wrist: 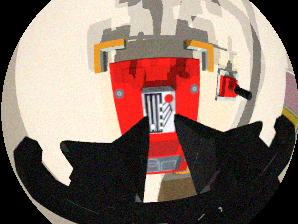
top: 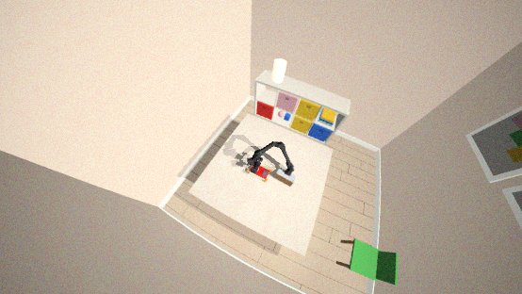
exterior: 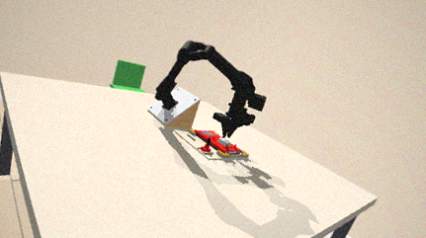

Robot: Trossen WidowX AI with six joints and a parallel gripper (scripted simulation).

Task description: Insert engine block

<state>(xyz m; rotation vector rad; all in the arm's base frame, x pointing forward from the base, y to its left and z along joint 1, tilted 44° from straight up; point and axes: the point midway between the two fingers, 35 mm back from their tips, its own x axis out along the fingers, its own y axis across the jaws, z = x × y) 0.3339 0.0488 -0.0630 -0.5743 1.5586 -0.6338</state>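
My gripper tip is now 3 cm above the engine block and 1 cm to the right of it.
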